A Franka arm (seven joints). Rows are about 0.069 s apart.
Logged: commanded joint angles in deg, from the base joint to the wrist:
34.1, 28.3, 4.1, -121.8, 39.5, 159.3, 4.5
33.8, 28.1, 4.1, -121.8, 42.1, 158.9, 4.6
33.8, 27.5, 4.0, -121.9, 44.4, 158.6, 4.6
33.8, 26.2, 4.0, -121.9, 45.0, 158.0, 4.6
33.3, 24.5, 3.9, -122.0, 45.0, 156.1, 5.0
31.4, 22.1, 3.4, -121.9, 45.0, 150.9, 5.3
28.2, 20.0, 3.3, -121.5, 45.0, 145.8, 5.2
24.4, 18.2, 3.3, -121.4, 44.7, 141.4, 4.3
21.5, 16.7, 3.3, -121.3, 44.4, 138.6, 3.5
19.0, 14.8, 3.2, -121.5, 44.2, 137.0, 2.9
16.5, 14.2, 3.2, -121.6, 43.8, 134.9, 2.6
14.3, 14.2, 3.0, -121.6, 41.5, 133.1, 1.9
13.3, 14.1, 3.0, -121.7, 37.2, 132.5, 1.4
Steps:
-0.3, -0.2, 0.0, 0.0, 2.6, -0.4, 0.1
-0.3, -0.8, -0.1, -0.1, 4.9, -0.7, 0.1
-0.3, -2.1, -0.1, -0.1, 5.5, -1.3, 0.1
-0.8, -3.8, -0.2, -0.2, 5.5, -3.2, 0.5
-2.7, -6.2, -0.7, -0.1, 5.5, -8.4, 0.8
-5.9, -8.3, -0.8, 0.3, 5.5, -13.5, 0.7
-9.7, -10.1, -0.8, 0.4, 5.2, -17.9, -0.2
-12.6, -11.6, -0.8, 0.5, 4.9, -20.7, -1.0
-15.1, -13.5, -0.9, 0.3, 4.7, -22.3, -1.6
-17.6, -14.1, -0.9, 0.2, 4.3, -24.4, -1.9
-19.8, -14.1, -1.1, 0.2, 2.0, -26.2, -2.6
-20.8, -14.2, -1.1, 0.1, -2.3, -26.8, -3.1

